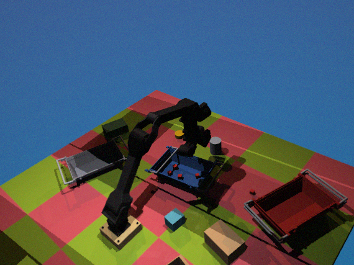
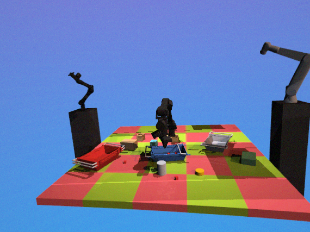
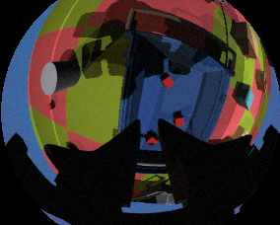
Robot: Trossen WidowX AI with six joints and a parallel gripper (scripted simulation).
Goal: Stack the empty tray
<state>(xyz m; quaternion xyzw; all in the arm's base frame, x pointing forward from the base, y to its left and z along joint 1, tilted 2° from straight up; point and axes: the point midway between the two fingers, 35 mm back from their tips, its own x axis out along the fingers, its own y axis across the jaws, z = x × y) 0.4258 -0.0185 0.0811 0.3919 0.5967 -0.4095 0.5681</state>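
Now: gripper tip 39 cm to the right of the grey tray, 26 cm past it and 5 cm above it. Also, from my gripper tip: yellow disc (22 cm to the left, 15 cm ahead, 9 cm below); red block (22 cm ahead, 9 cm to the left, 9 cm below); grey cylinder (16 cm ahead, 6 cm below).
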